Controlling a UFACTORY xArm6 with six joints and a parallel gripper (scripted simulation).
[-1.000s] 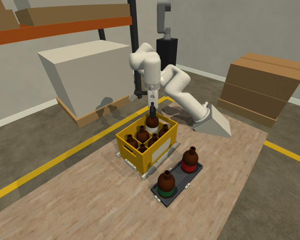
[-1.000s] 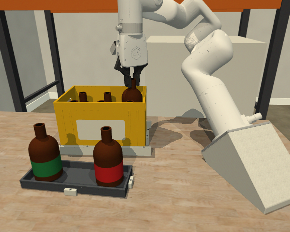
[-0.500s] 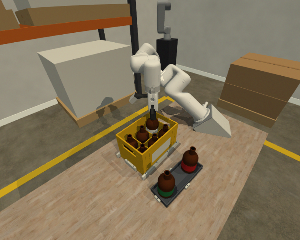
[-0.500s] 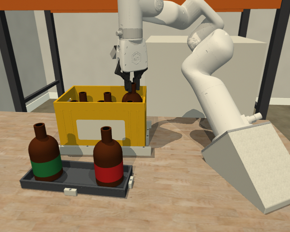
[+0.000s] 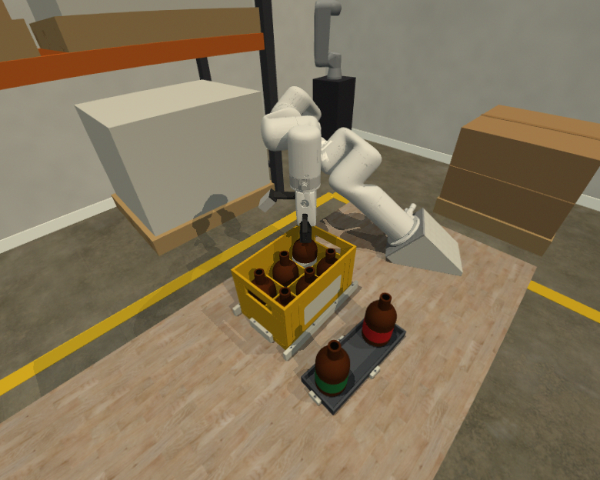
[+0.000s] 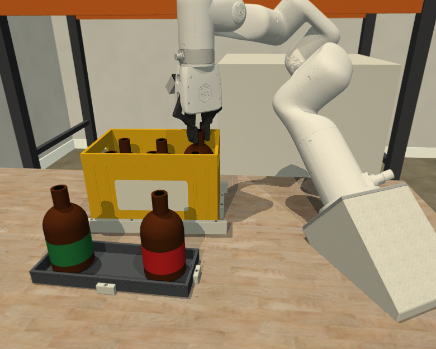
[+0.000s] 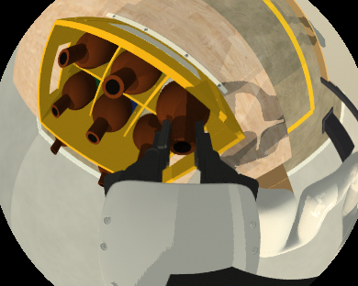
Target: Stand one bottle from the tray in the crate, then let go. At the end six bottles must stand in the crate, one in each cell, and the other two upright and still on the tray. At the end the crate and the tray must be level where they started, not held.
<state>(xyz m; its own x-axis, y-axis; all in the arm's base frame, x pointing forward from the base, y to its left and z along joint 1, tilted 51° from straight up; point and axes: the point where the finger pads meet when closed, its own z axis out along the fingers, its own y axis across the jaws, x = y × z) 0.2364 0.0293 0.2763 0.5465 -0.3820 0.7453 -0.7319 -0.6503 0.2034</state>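
Right now my hand is 10 cm above the yellow crate, 9 cm short of it and 4 cm to the right of it. Also, from my hand: dark tray (26 cm to the left, 17 cm below, 14 cm ahead).
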